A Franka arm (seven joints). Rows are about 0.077 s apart.
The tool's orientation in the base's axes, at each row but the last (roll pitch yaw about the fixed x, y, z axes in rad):
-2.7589, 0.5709, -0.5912
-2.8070, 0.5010, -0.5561
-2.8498, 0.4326, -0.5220
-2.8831, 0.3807, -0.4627
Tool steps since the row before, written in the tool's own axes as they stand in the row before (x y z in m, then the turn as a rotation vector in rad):
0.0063, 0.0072, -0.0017, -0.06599, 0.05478, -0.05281
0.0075, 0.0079, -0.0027, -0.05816, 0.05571, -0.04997
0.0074, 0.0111, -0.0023, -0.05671, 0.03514, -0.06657
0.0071, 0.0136, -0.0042, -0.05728, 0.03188, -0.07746
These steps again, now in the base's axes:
-0.0002, -0.0087, -0.0043, -0.07261, -0.03621, 0.05967
0.0012, -0.0106, -0.0036, -0.06797, -0.03903, 0.05329
-0.0002, -0.0129, -0.0040, -0.05146, -0.03132, 0.07248
-0.0003, -0.0158, -0.0021, -0.04799, -0.03263, 0.08324

